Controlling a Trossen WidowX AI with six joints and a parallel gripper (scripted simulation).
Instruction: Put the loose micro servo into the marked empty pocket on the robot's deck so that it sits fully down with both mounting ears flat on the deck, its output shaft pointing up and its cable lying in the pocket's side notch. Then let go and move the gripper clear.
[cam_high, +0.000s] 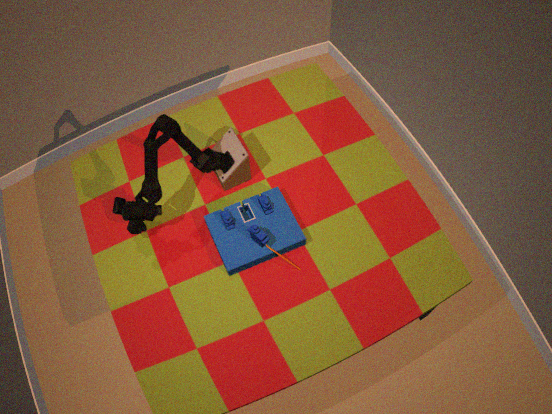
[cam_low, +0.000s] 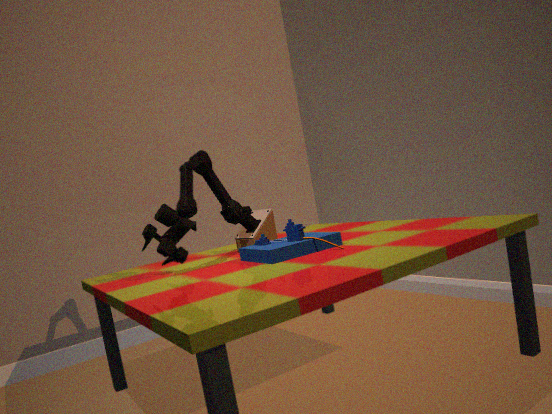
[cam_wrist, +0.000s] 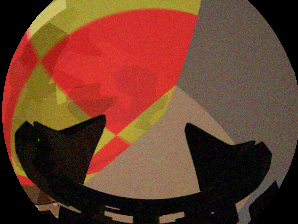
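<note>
Right now my gripper tip is 41 cm to the right of the blue deck, 35 cm short of it and 5 cm above it.
</note>
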